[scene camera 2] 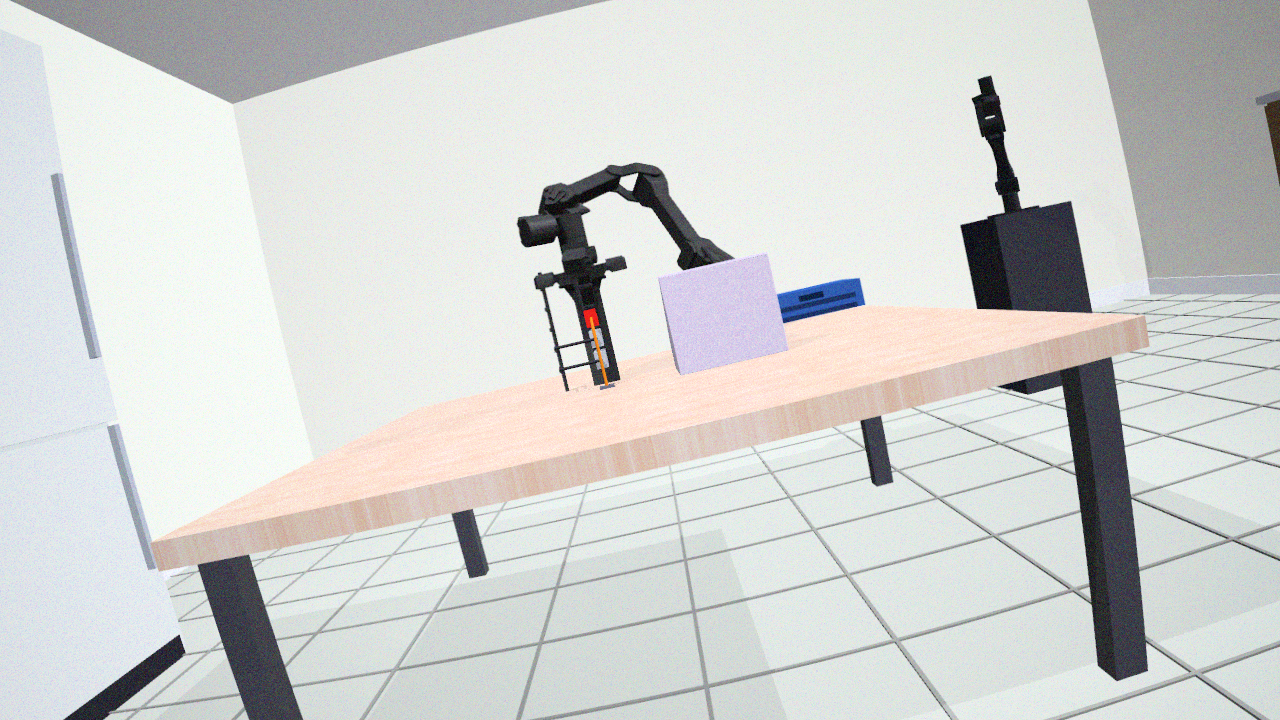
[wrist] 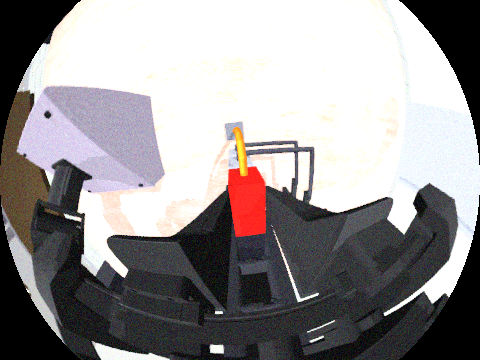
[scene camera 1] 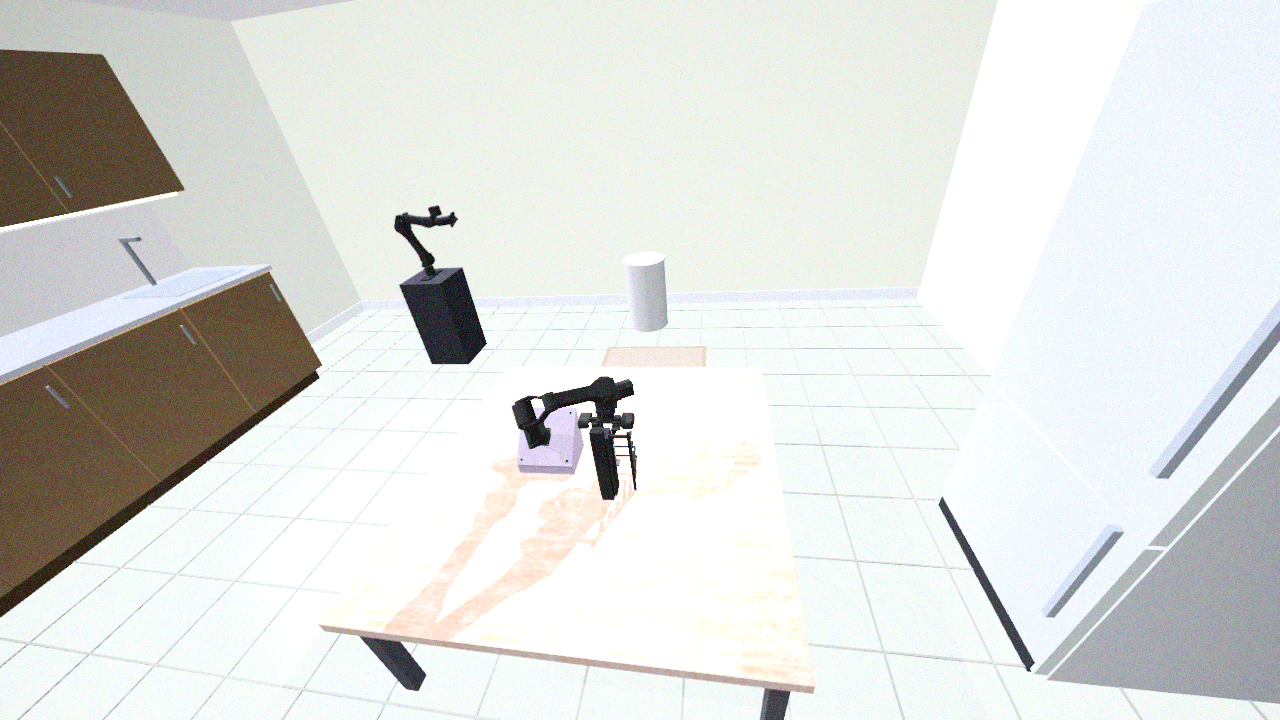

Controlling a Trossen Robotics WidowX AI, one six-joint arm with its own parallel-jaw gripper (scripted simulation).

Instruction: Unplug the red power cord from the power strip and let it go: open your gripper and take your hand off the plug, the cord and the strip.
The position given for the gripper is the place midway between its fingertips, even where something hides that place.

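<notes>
The gripper appears at [scene camera 2: 590, 314], [scene camera 1: 609, 439] and [wrist: 246, 193]. A red plug [wrist: 247, 193] is visible as well.
</notes>
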